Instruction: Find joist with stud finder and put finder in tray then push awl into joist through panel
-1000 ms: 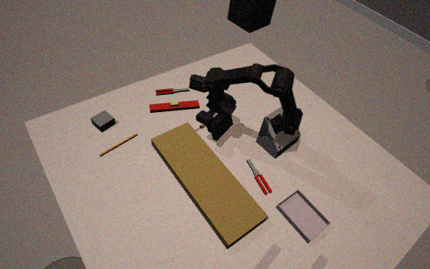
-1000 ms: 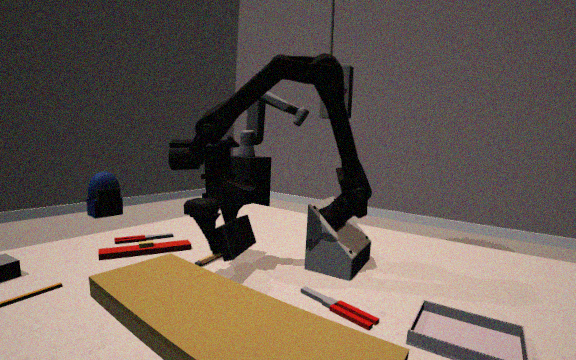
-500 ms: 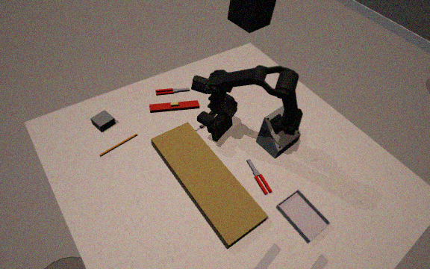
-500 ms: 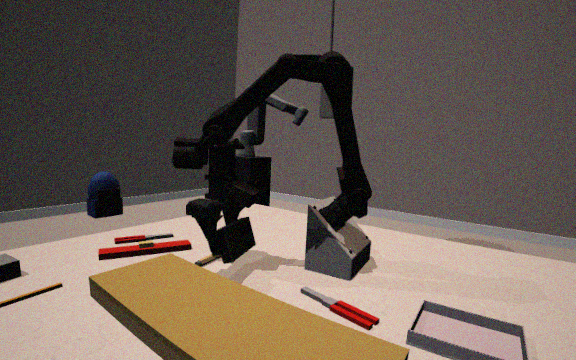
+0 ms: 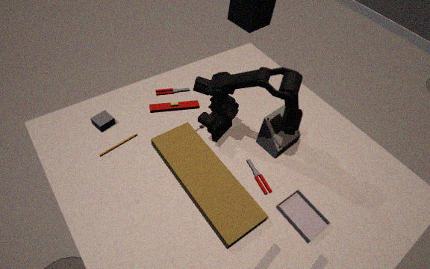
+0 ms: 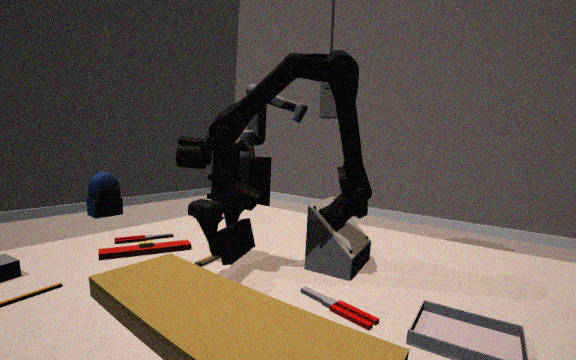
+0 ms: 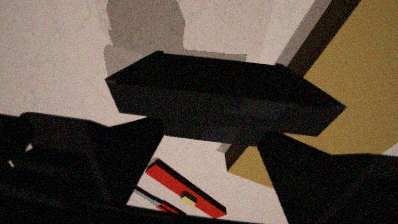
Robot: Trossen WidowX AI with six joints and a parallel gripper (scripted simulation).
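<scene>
Now: the stud finder 10 mm ahead of my gripper tip and 10 mm to the left of it. Also, from my gripper tip: red level 30 mm ahead, 230 mm to the right, 60 mm below; pencil 350 mm ahead, 200 mm to the right, 70 mm below; awl 60 mm to the right, 70 mm below.
</scene>
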